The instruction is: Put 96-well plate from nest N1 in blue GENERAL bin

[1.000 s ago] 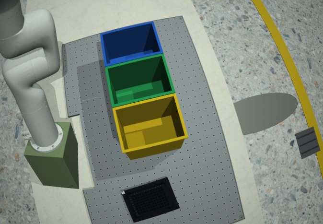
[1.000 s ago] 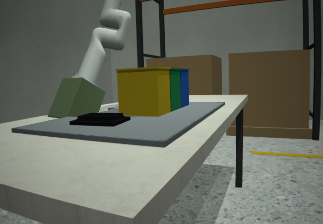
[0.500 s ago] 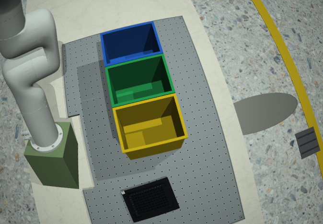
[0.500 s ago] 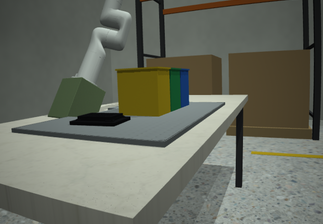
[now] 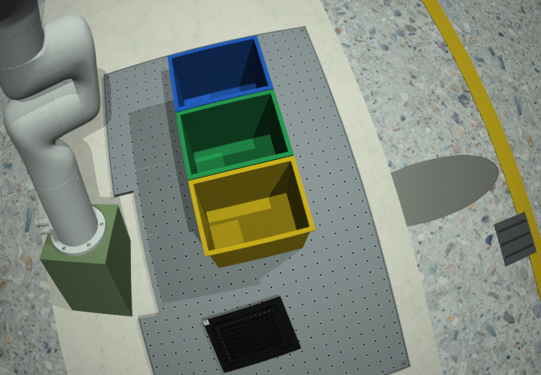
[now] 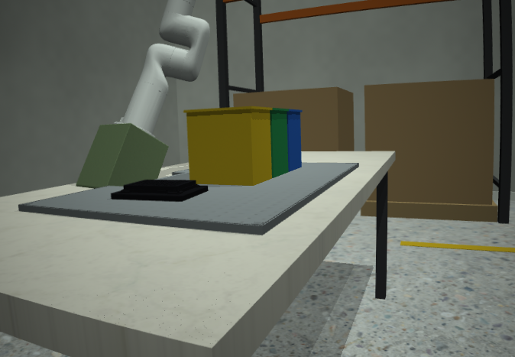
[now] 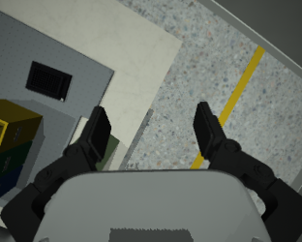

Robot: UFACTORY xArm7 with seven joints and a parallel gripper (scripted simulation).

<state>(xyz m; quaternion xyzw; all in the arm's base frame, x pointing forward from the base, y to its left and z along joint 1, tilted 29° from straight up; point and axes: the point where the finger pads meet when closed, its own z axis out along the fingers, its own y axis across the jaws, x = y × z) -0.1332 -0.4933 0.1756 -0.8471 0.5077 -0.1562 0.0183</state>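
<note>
Right now the black 96-well plate is 38 cm ahead of my hand, 11 cm to the left of it and 50 cm below it. Also, from my hand: yellow bin (43 cm ahead, 32 cm to the left, 43 cm below); green bin (43 cm ahead, 45 cm to the left, 43 cm below); black plate nest (38 cm ahead, 11 cm to the left, 51 cm below).
</note>
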